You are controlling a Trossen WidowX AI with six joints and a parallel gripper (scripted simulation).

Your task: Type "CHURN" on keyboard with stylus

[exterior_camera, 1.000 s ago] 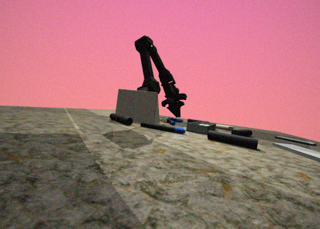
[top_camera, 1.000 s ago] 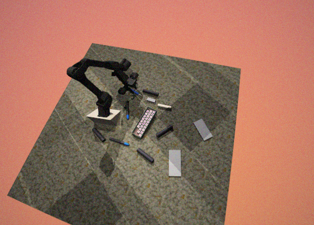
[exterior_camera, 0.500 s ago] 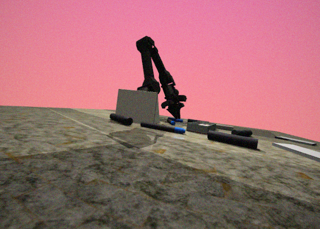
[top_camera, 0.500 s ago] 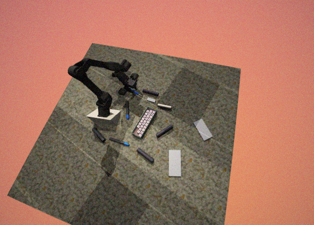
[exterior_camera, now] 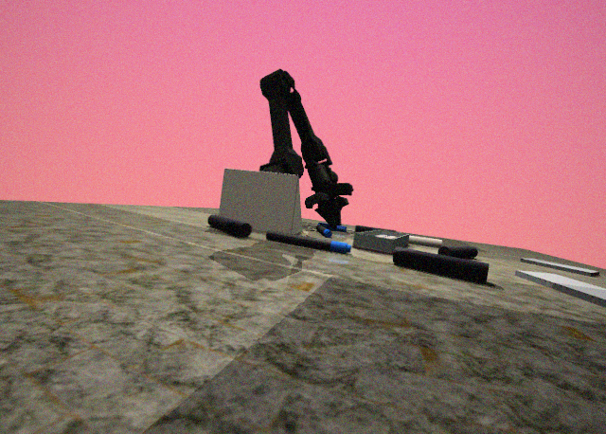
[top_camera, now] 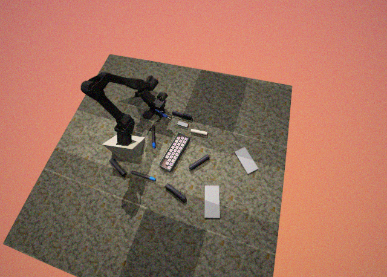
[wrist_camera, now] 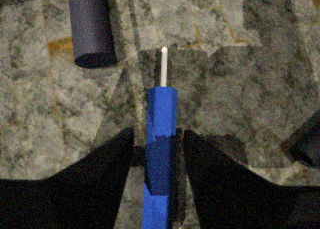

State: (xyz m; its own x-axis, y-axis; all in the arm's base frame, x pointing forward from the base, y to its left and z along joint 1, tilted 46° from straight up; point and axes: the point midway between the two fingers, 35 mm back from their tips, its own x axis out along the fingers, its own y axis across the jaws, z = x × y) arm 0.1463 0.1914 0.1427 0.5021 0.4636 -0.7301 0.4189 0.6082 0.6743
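Right now my gripper tip is 1 cm short of the blue stylus and 1 cm to the left of it. Round my gripper tip: white cylinder (23 cm ahead, 10 cm to the right); grey block (13 cm ahead, 6 cm to the right).
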